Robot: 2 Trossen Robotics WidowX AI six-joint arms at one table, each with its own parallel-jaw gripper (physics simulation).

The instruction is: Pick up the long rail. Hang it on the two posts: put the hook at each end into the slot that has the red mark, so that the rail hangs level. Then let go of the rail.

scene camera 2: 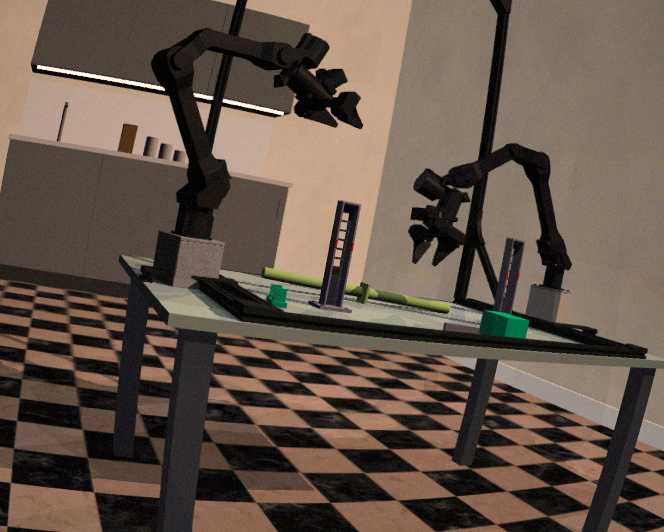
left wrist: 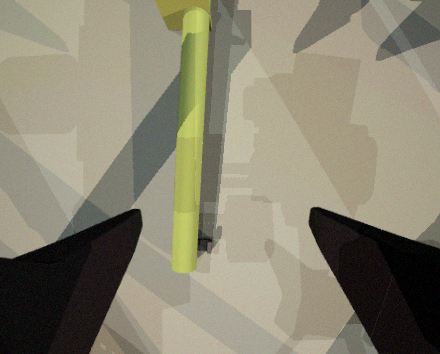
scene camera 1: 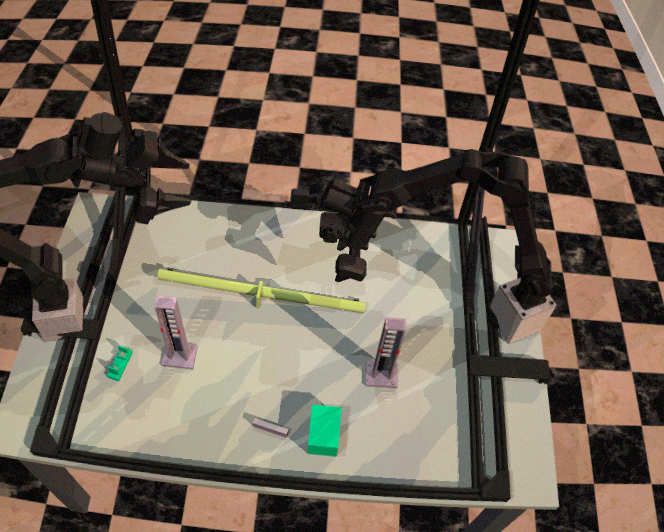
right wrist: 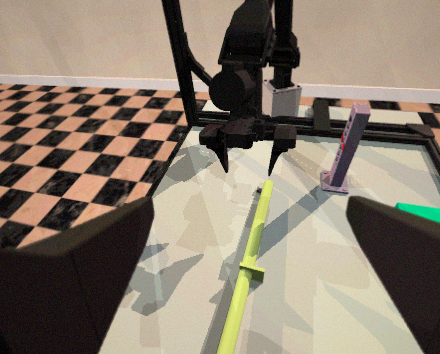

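Where they show: left gripper, fingertip midpoint: (scene camera 2: 423, 264) (left wrist: 226, 216) (right wrist: 247, 173); right gripper, fingertip midpoint: (scene camera 2: 349, 126) (scene camera 1: 189, 184) (right wrist: 248, 205); left arm's base, link origin: (scene camera 2: 551, 288) (scene camera 1: 528, 295) (right wrist: 281, 83); right arm's base, link origin: (scene camera 2: 191, 236) (scene camera 1: 53, 298).
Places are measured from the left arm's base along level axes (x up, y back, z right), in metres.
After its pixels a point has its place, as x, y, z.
The long yellow-green rail (scene camera 1: 210, 282) {-0.071, -0.642, 0.343} (scene camera 2: 299, 278) {-0.076, -0.684, 0.361} (left wrist: 185, 240) {-0.083, -0.354, 0.182} (right wrist: 255, 240) {-0.077, -0.486, 0.253} lies on the table behind both posts, with a crosspiece at its middle. Its hooks cannot be made out clearly. The left post (scene camera 1: 167, 303) {0.105, -0.760, 0.200} (scene camera 2: 329, 277) {-0.048, -0.784, 0.202} and the right post (scene camera 1: 395, 322) {0.105, -0.363, -0.001} (scene camera 2: 502, 282) {0.000, -0.383, 0.003} (right wrist: 350, 152) {0.009, -0.384, 0.002} stand upright, each with red marks beside a slot. My left gripper (scene camera 2: 425, 262) {0.001, -0.372, 0.234} (left wrist: 226, 216) {0.001, -0.372, 0.234} (right wrist: 247, 173) {0.001, -0.372, 0.234} is open and empty, pointing down above the table near the rail's right end. My right gripper (scene camera 1: 189, 183) {0.282, -0.658, 0.323} (scene camera 2: 348, 126) {0.282, -0.658, 0.323} (right wrist: 248, 205) {0.282, -0.658, 0.323} is open and empty, high above the rail's left end.
A green block (scene camera 1: 324, 429) {-0.060, -0.543, -0.093} (scene camera 2: 503, 324) {-0.076, -0.581, -0.101} and a small pale purple bar (scene camera 1: 270, 427) {-0.091, -0.638, -0.036} (scene camera 2: 461, 328) {-0.097, -0.642, -0.036} lie near the front edge. A small green bracket (scene camera 1: 119, 362) {-0.101, -0.896, 0.230} (scene camera 2: 277, 296) {-0.092, -0.918, 0.210} lies left of the left post. A black frame (scene camera 1: 277, 476) {-0.089, -0.664, -0.141} borders the work area.
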